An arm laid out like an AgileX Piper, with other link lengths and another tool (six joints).
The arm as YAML. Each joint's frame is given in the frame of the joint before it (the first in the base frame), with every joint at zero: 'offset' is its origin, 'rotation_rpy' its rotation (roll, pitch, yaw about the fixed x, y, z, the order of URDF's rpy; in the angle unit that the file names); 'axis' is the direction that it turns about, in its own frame. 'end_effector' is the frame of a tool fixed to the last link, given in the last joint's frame.
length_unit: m
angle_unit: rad
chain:
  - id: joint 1
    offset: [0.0, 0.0, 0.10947]
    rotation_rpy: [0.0, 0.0, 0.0]
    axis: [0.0, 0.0, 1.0]
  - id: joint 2
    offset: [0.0, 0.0, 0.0]
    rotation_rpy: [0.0, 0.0, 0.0]
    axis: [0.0, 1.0, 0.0]
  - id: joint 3
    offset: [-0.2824, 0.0, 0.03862]
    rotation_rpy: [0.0, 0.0, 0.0]
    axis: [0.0, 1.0, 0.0]
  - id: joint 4
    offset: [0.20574, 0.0, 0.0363]
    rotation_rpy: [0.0, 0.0, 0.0]
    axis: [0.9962, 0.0, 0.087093]
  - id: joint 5
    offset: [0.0, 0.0, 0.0]
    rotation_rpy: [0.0, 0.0, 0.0]
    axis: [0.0, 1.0, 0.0]
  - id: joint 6
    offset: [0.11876, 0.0, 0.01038]
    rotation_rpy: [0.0, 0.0, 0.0]
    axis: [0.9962, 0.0, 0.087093]
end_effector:
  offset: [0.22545, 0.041, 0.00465]
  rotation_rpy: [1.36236, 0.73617, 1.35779]
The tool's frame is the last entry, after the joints.
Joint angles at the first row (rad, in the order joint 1, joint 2, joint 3, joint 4, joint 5, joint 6):
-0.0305 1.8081 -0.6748 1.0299 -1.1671 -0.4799
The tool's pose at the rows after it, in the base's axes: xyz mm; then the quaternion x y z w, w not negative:
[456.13, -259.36, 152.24, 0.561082, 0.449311, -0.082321, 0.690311]
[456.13, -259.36, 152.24, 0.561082, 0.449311, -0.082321, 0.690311]
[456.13, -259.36, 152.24, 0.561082, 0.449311, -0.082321, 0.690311]
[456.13, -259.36, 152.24, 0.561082, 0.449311, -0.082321, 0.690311]
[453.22, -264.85, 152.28, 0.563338, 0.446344, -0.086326, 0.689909]
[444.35, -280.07, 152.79, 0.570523, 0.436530, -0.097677, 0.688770]
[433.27, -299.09, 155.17, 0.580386, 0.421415, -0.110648, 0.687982]
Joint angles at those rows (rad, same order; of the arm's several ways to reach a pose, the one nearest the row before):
-0.0305 1.8081 -0.6748 1.0299 -1.1671 -0.4799
-0.0305 1.8081 -0.6748 1.0299 -1.1671 -0.4799
-0.0305 1.8081 -0.6748 1.0299 -1.1671 -0.4799
-0.0305 1.8081 -0.6748 1.0299 -1.1671 -0.4799
-0.0436 1.8081 -0.6748 1.0278 -1.1664 -0.4799
-0.0779 1.8081 -0.6758 1.0266 -1.1664 -0.4799
-0.1202 1.8081 -0.6831 1.0285 -1.1663 -0.4800

